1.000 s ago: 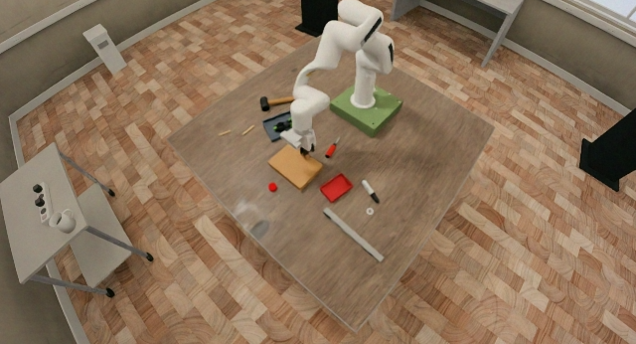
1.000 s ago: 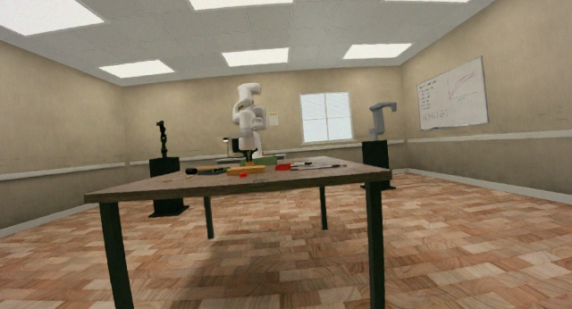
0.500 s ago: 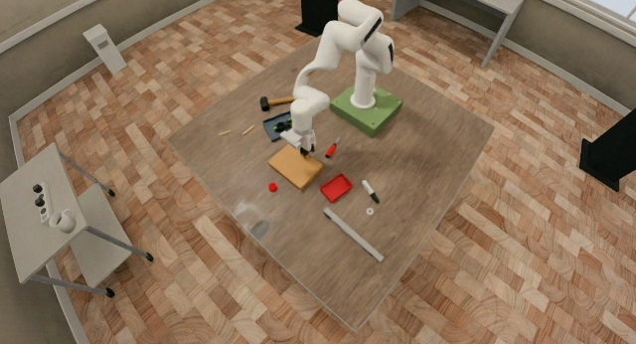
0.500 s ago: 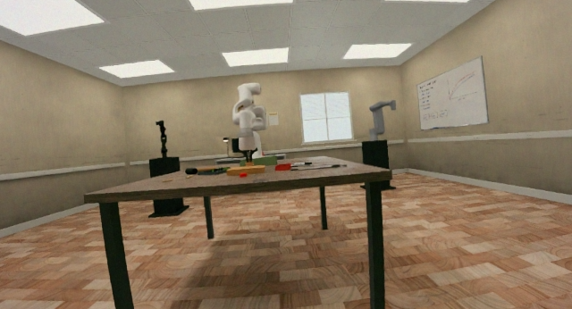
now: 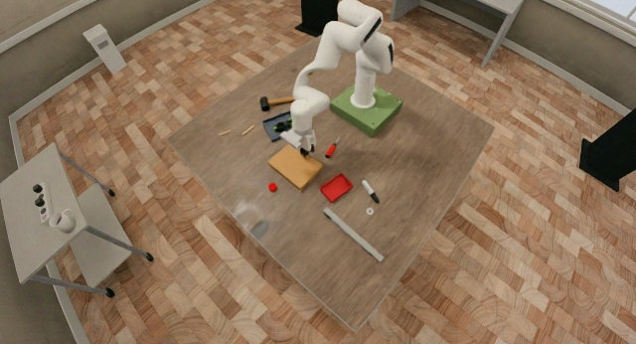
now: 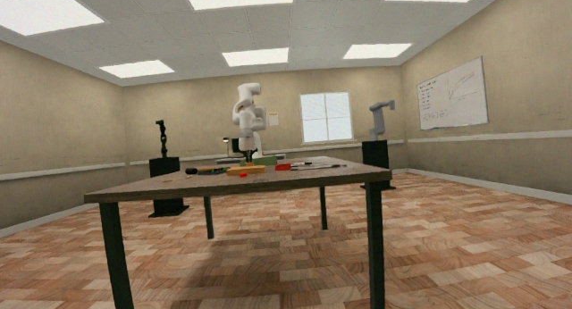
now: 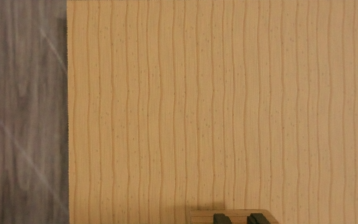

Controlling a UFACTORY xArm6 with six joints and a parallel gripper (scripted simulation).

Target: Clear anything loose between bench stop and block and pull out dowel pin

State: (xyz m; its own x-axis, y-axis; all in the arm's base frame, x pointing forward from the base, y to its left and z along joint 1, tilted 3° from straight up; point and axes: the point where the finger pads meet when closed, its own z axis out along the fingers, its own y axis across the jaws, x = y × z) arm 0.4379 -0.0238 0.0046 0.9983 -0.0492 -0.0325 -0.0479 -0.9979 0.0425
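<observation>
Right now the dowel pin is 20 mm below my hand. Also, from my hand: tan bench board 50 mm ahead, 10 mm to the right, 50 mm below; red cap 200 mm ahead, 20 mm to the right, 70 mm below; small wooden block 30 mm below.
</observation>
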